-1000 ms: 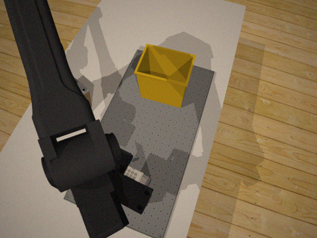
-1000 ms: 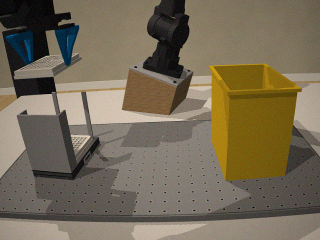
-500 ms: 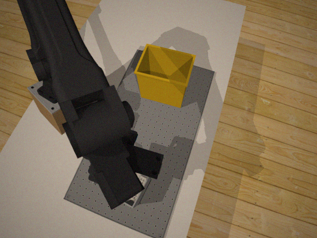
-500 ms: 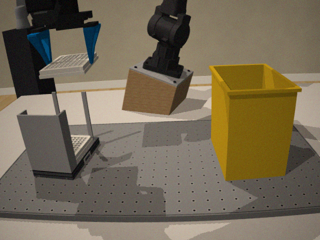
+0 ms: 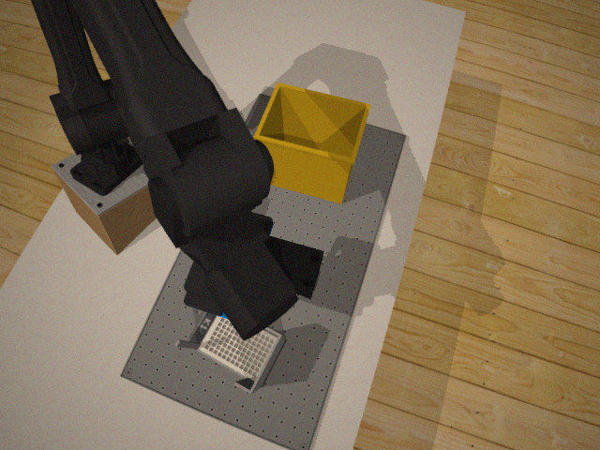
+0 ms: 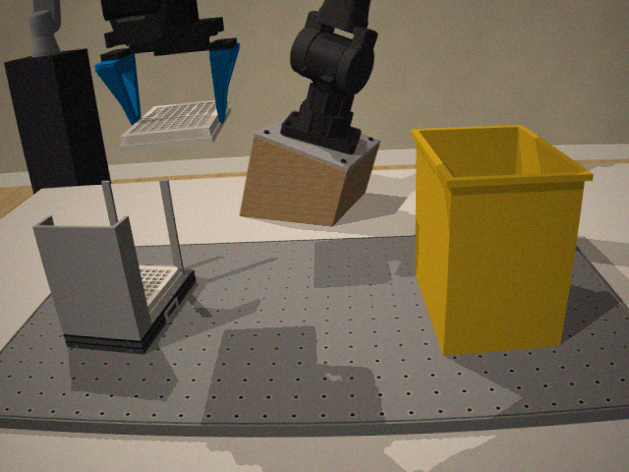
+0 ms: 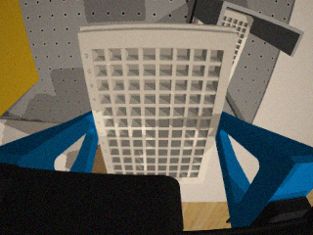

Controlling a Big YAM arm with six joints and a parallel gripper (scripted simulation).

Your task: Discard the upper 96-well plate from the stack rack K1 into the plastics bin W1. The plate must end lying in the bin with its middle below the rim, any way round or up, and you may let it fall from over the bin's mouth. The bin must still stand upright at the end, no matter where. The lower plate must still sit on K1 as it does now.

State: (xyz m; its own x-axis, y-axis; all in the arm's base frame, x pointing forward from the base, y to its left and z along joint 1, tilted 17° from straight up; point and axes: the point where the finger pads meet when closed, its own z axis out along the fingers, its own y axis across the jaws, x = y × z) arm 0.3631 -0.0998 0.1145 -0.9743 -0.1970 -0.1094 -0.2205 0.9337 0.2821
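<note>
Now: the yellow bin W1 300 mm to the left of my hand, 130 mm below it and 50 mm behind it.
</note>
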